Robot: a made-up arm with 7 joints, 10 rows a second.
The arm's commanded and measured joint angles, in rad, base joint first. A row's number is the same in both.
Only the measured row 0 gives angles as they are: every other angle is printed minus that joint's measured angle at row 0.
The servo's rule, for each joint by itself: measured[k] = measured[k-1] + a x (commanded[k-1-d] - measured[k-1]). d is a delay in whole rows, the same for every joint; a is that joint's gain. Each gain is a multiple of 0.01, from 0.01 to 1. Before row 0 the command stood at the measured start. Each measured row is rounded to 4 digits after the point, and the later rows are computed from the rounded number. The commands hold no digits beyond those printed.
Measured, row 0:
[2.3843 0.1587 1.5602 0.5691 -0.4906 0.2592 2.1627]
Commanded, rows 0 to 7:
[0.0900 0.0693 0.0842 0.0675 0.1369 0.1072 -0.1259]
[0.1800 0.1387 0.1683 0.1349 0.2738 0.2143 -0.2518]
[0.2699 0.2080 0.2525 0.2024 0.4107 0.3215 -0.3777]
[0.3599 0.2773 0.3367 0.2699 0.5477 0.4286 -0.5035]
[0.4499 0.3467 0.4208 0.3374 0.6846 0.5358 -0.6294]
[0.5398 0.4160 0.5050 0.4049 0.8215 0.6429 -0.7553]
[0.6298 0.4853 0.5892 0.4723 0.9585 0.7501 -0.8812]
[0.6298 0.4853 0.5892 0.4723 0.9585 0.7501 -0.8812]
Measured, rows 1 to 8:
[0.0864 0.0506 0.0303 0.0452 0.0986 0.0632 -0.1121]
[0.1763 0.1149 0.0800 0.1053 0.2247 0.1523 -0.2364]
[0.2662 0.1829 0.1421 0.1704 0.3586 0.2521 -0.3622]
[0.3562 0.2518 0.2122 0.2371 0.4948 0.3562 -0.4880]
[0.4462 0.3211 0.2873 0.3043 0.6315 0.4622 -0.6138]
[0.5361 0.3904 0.3657 0.3717 0.7683 0.5688 -0.7397]
[0.6261 0.4597 0.4462 0.4391 0.9052 0.6758 -0.8656]
[0.6297 0.4784 0.4977 0.4613 0.9436 0.7196 -0.8795]
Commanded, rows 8 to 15:
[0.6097 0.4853 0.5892 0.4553 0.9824 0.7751 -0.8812]
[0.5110 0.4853 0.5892 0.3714 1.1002 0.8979 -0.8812]
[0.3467 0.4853 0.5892 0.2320 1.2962 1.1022 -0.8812]
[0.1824 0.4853 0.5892 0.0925 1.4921 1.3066 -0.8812]
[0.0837 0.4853 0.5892 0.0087 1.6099 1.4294 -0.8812]
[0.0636 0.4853 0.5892 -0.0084 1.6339 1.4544 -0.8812]
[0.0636 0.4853 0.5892 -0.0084 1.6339 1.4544 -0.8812]
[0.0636 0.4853 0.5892 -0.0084 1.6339 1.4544 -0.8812]
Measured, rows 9 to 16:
[0.6105 0.4834 0.5306 0.4573 0.9715 0.7523 -0.8810]
[0.5150 0.4848 0.5517 0.3997 1.0642 0.8382 -0.8812]
[0.3534 0.4852 0.5652 0.2873 1.2312 0.9940 -0.8812]
[0.1892 0.4853 0.5738 0.1568 1.4190 1.1784 -0.8812]
[0.0879 0.4853 0.5793 0.0576 1.5564 1.3265 -0.8812]
[0.0646 0.4853 0.5829 0.0134 1.6122 1.4020 -0.8812]
[0.0636 0.4853 0.5852 -0.0012 1.6278 1.4329 -0.8812]
[0.0636 0.4853 0.5866 -0.0060 1.6322 1.4456 -0.8812]

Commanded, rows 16 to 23:
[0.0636 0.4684 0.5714 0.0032 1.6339 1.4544 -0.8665]
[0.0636 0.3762 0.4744 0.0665 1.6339 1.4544 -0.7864]
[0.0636 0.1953 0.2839 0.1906 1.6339 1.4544 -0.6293]
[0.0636 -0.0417 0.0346 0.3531 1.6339 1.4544 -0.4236]
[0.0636 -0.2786 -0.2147 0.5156 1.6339 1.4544 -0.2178]
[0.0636 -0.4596 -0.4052 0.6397 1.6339 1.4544 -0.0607]
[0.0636 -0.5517 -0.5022 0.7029 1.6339 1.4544 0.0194]
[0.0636 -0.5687 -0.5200 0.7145 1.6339 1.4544 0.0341]
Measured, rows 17 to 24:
[0.0636 0.4730 0.5811 0.0002 1.6334 1.4508 -0.8681]
[0.0636 0.4023 0.5427 0.0446 1.6338 1.4529 -0.7954]
[0.0636 0.2512 0.4495 0.1424 1.6339 1.4538 -0.6476]
[0.0636 0.0374 0.3001 0.2836 1.6339 1.4542 -0.4482]
[0.0636 -0.1933 0.1148 0.4390 1.6339 1.4543 -0.2431]
[0.0636 -0.3877 -0.0724 0.5735 1.6339 1.4544 -0.0808]
[0.0636 -0.5074 -0.2271 0.6602 1.6339 1.4544 0.0084]
[0.0636 -0.5521 -0.3325 0.6966 1.6339 1.4544 0.0313]

